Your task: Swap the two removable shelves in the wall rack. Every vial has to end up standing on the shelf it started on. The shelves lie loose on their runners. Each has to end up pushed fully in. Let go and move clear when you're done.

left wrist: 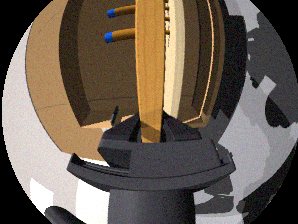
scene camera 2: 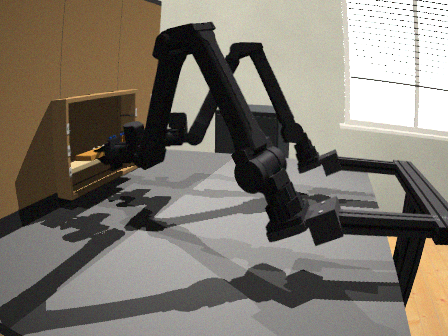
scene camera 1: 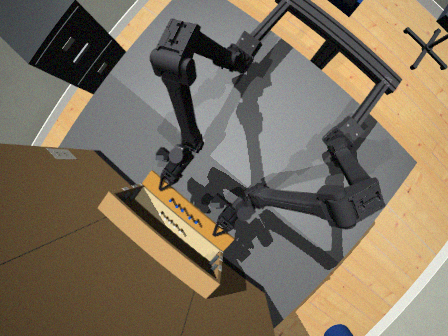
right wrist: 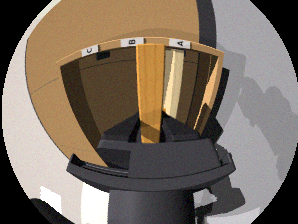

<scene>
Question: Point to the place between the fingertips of my right gripper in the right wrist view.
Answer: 150, 112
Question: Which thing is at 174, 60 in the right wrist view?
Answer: A pale shelf.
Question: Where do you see a wall rack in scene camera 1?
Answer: At 112, 206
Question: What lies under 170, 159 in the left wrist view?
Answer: My left gripper.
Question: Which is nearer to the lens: the orange shelf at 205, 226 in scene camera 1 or the pale shelf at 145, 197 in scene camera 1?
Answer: The orange shelf.
</scene>
